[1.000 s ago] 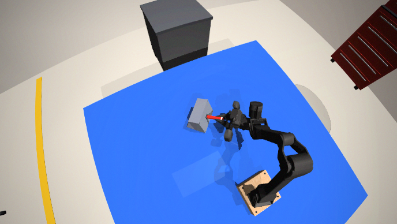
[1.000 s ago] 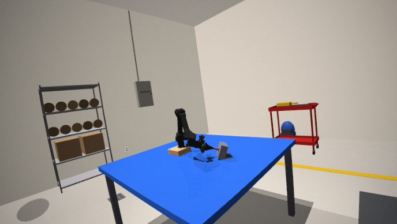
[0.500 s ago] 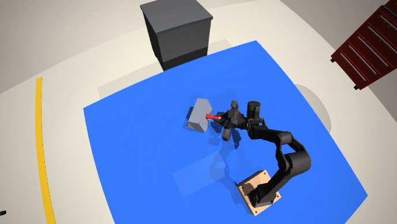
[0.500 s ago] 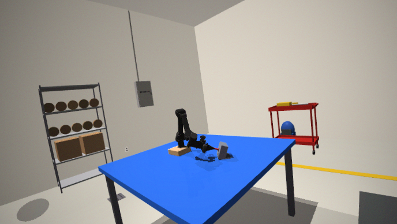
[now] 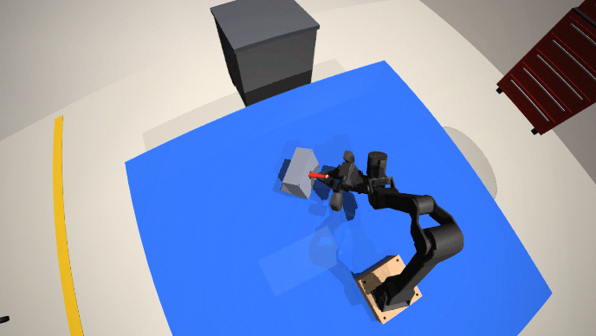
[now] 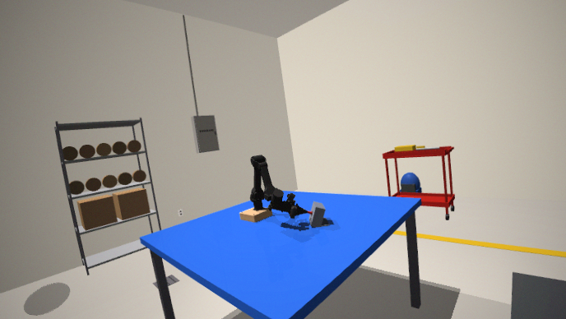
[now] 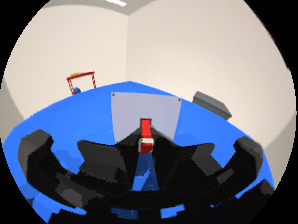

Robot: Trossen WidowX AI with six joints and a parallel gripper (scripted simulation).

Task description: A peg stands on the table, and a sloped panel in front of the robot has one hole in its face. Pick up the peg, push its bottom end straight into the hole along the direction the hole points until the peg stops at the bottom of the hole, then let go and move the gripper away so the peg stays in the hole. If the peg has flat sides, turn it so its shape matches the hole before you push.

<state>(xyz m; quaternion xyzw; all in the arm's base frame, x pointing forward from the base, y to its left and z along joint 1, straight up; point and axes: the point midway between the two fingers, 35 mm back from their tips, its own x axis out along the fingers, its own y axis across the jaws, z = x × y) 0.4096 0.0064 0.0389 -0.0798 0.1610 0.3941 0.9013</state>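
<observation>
My gripper tip is 40 mm to the right of the grey panel, 30 mm short of it and 20 mm above it. Also, from my gripper tip: red peg: 10 mm to the right, 10 mm behind.
</observation>
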